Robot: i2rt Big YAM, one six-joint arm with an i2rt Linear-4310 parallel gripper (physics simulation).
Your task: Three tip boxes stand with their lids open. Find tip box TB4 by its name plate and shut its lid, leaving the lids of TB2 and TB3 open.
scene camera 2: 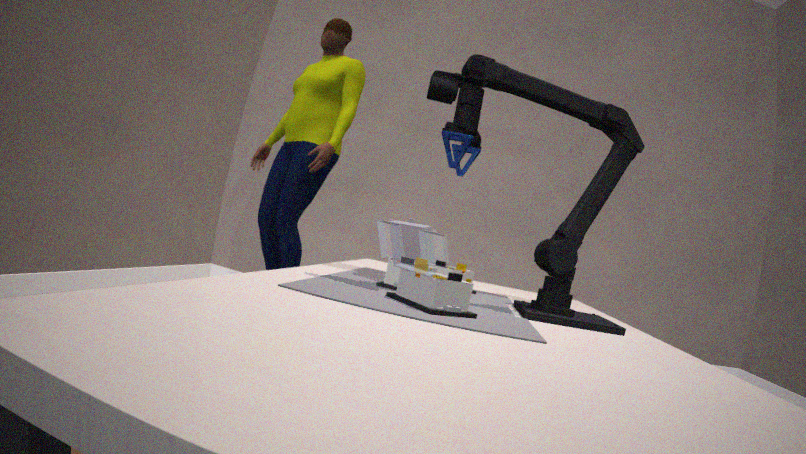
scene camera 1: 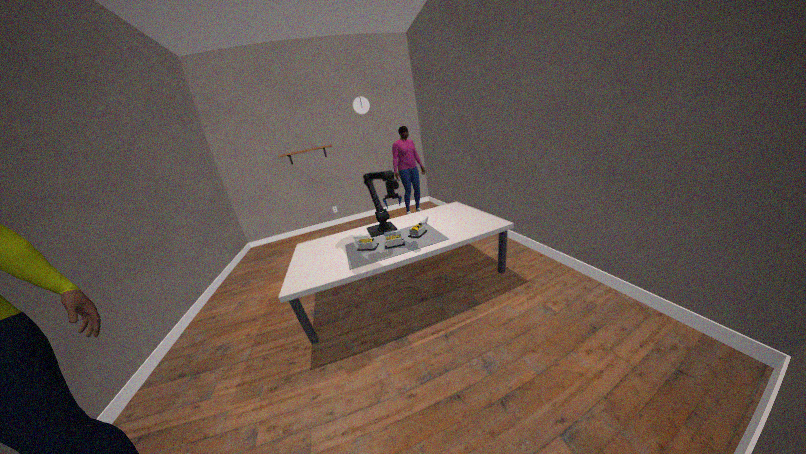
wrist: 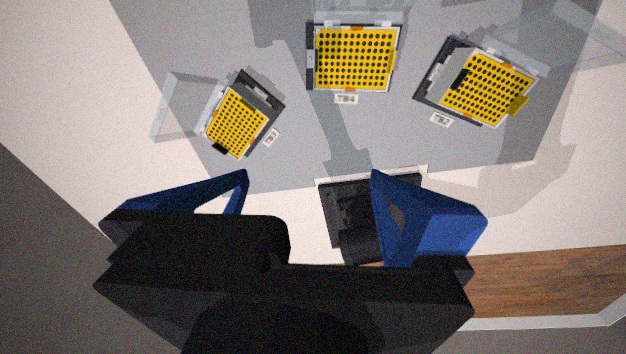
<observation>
In view: my gripper (scene camera 2: 456, 172), a clear lid (wrist: 186, 102), a grey mat (scene camera 2: 357, 287) and a tip box (scene camera 2: 468, 276).
My gripper also shows in the wrist view (wrist: 307, 176). The grey mat shows as well in scene camera 1 (scene camera 1: 356, 259) and in the wrist view (wrist: 318, 138).
</observation>
